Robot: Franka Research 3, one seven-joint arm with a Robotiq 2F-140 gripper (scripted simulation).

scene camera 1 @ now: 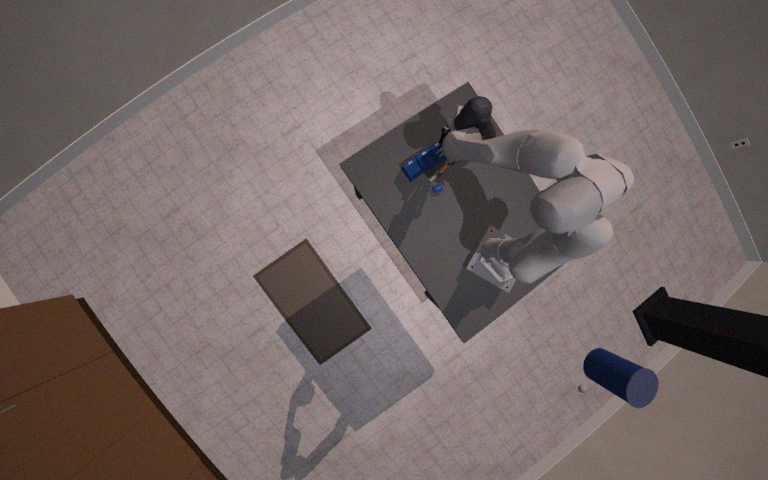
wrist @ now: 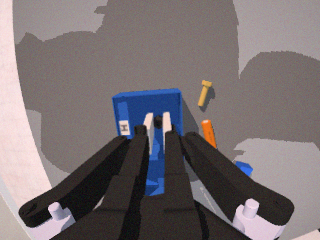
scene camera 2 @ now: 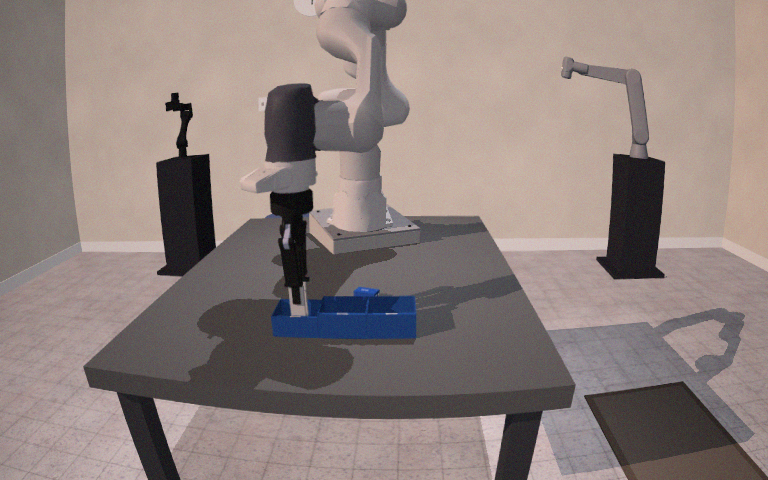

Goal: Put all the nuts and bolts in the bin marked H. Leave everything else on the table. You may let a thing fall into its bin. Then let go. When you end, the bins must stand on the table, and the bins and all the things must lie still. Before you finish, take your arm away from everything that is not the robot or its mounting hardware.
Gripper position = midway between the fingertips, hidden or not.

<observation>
In view: the gripper [scene camera 2: 300, 317] and a blue bin [scene camera 2: 387, 317].
The blue bin shows as well in the wrist view [wrist: 129, 111]. The gripper also shows in the wrist view [wrist: 158, 121].
</observation>
